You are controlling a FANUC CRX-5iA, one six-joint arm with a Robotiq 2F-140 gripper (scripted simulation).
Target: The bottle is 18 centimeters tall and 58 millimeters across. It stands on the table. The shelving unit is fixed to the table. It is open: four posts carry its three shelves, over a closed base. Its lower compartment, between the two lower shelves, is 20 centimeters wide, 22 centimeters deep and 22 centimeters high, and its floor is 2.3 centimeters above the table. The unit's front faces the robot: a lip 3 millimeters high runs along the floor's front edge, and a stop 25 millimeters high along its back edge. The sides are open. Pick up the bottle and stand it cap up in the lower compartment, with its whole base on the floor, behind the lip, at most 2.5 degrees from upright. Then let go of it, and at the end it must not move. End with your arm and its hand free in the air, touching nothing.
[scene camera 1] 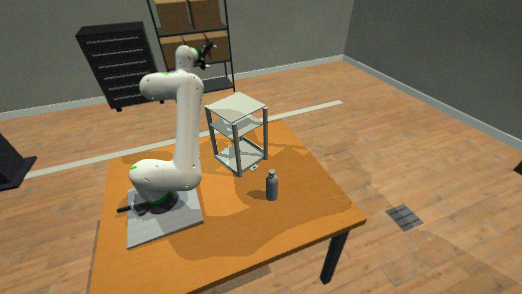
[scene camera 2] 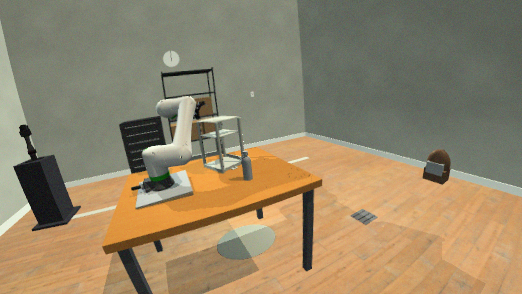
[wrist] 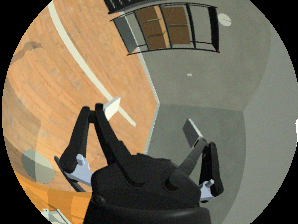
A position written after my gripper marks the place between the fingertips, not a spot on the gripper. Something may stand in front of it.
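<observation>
I see my gripper [wrist: 153, 114], and besides my gripper there is a shelving unit [scene camera 1: 236, 121] in the scene.
</observation>
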